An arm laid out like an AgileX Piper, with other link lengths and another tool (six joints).
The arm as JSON. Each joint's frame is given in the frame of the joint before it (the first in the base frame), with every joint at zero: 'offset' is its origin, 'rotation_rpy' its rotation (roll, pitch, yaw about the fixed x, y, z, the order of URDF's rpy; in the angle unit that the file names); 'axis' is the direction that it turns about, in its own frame. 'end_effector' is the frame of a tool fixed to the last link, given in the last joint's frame.
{
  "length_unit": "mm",
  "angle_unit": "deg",
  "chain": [
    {
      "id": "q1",
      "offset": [
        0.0,
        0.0,
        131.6
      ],
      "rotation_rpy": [
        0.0,
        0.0,
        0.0
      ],
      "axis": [
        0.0,
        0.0,
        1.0
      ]
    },
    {
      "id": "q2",
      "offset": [
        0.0,
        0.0,
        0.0
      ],
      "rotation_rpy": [
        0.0,
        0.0,
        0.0
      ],
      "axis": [
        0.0,
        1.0,
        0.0
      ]
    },
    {
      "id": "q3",
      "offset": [
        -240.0,
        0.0,
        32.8
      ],
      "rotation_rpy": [
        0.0,
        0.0,
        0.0
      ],
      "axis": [
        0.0,
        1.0,
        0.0
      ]
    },
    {
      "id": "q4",
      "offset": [
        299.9,
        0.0,
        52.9
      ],
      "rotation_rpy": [
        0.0,
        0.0,
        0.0
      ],
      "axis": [
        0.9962,
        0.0,
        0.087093
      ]
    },
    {
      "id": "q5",
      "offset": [
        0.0,
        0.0,
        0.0
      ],
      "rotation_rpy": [
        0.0,
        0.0,
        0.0
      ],
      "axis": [
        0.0,
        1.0,
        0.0
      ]
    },
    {
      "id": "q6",
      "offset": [
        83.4,
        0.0,
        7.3
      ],
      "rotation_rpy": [
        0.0,
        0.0,
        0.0
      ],
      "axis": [
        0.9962,
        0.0,
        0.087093
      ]
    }
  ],
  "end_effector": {
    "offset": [
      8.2,
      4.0,
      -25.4
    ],
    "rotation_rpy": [
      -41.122,
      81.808,
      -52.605
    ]
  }
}
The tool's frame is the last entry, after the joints.
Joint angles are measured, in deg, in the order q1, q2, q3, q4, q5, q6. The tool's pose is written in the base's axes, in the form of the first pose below.
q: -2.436 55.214 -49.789 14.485 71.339 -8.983
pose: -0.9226 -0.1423 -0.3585 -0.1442 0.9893 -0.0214 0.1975 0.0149 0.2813
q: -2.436 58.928 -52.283 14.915 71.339 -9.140
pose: -0.9294 -0.1418 -0.3407 -0.1469 0.9891 -0.0110 0.2102 0.0149 0.2816
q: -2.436 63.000 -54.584 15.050 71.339 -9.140
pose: -0.9395 -0.1405 -0.3125 -0.1470 0.9891 -0.0029 0.2239 0.0146 0.2785
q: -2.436 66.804 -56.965 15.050 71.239 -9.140
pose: -0.9465 -0.1398 -0.2908 -0.1466 0.9892 0.0015 0.2373 0.0140 0.2758
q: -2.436 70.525 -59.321 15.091 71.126 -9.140
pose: -0.9527 -0.1388 -0.2703 -0.1459 0.9893 0.0062 0.2505 0.0135 0.2723
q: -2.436 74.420 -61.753 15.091 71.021 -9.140
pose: -0.9589 -0.1381 -0.2477 -0.1453 0.9893 0.0106 0.2643 0.0129 0.2675
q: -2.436 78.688 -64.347 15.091 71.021 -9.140
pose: -0.9658 -0.1378 -0.2198 -0.1449 0.9893 0.0161 0.2791 0.0123 0.2607
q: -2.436 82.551 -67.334 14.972 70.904 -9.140
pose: -0.9686 -0.1380 -0.2066 -0.1445 0.9894 0.0165 0.2938 0.0115 0.2566
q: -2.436 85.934 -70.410 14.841 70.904 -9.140
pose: -0.9697 -0.1388 -0.2010 -0.1448 0.9893 0.0153 0.3074 0.0107 0.2544
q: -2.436 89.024 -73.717 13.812 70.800 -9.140
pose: -0.9683 -0.1452 -0.2031 -0.1476 0.9890 -0.0032 0.3209 0.0085 0.2539
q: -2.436 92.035 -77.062 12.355 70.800 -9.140
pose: -0.9667 -0.1546 -0.2039 -0.1520 0.9880 -0.0289 0.3340 0.0056 0.2533
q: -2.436 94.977 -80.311 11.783 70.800 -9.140
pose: -0.9654 -0.1584 -0.2071 -0.1535 0.9874 -0.0395 0.3467 0.0041 0.2522
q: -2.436 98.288 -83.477 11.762 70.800 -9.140
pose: -0.9659 -0.1585 -0.2046 -0.1536 0.9873 -0.0394 0.3600 0.0036 0.2480
